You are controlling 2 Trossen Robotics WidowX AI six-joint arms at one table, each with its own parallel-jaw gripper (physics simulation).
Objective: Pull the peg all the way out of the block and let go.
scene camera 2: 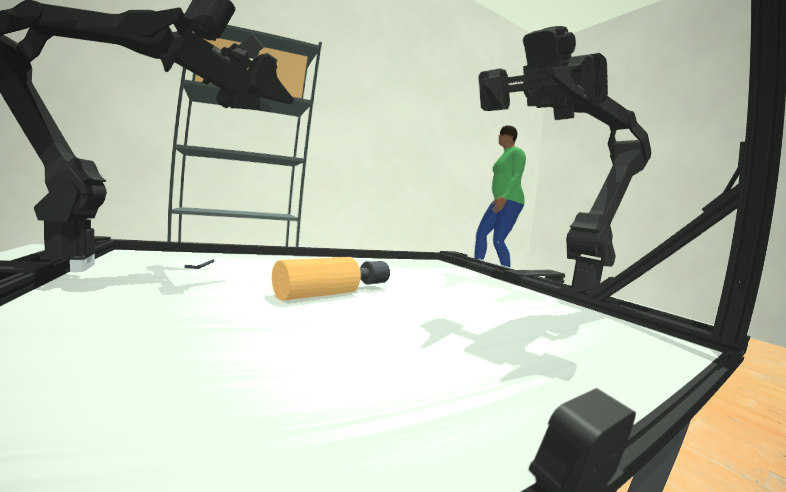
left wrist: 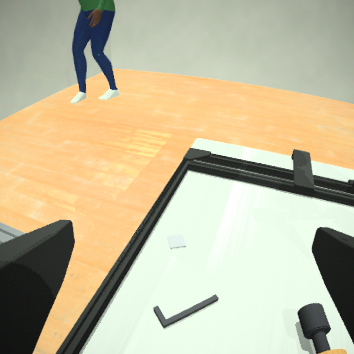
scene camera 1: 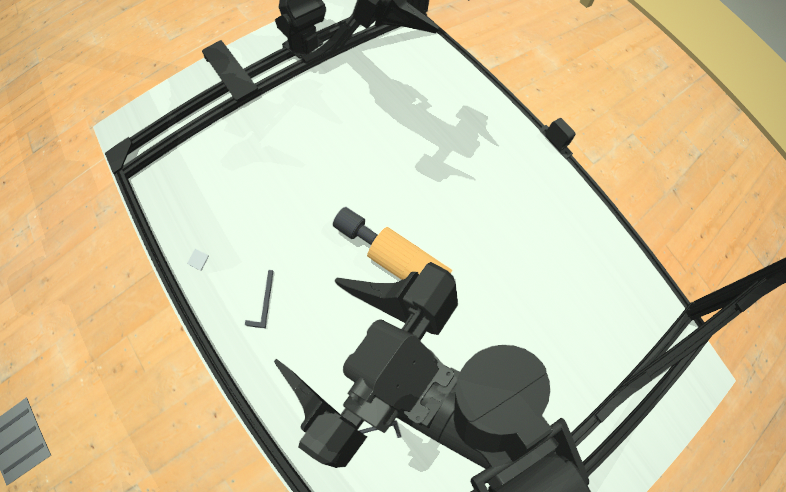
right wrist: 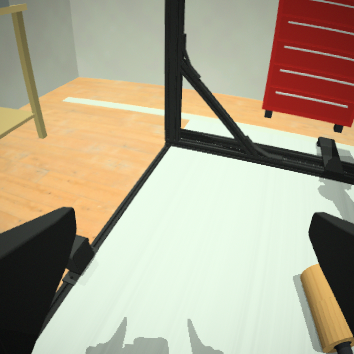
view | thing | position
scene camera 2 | left gripper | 281,106
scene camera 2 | right gripper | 516,77
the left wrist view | left gripper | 197,237
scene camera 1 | left gripper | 306,320
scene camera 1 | dark peg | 348,222
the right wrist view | right gripper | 196,222
